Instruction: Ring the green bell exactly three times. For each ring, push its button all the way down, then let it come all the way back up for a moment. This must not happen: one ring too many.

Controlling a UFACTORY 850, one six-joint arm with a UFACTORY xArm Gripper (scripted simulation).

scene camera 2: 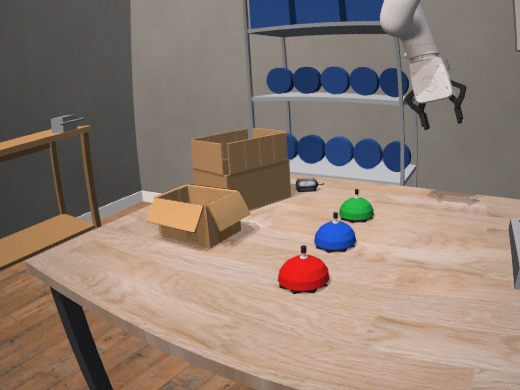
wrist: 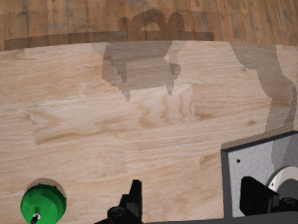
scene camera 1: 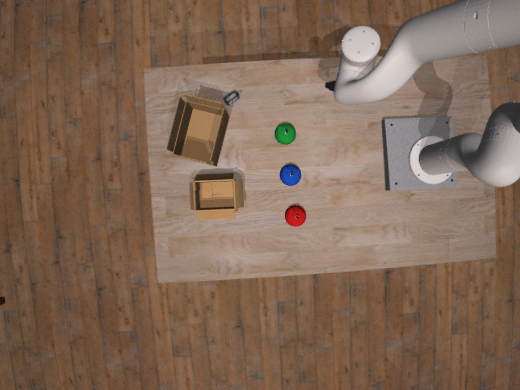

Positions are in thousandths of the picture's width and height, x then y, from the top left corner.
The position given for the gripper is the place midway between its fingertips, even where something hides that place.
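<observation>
There's a green bell (scene camera 2: 682, 537), plus a blue bell (scene camera 2: 651, 606) and a red bell (scene camera 2: 586, 701). In the wrist view the blue bell is out of frame, and the red bell is out of frame in the wrist view as well. As for the gripper (scene camera 2: 853, 324), you get it in the wrist camera too, the same gripper (wrist: 646, 873).
</observation>
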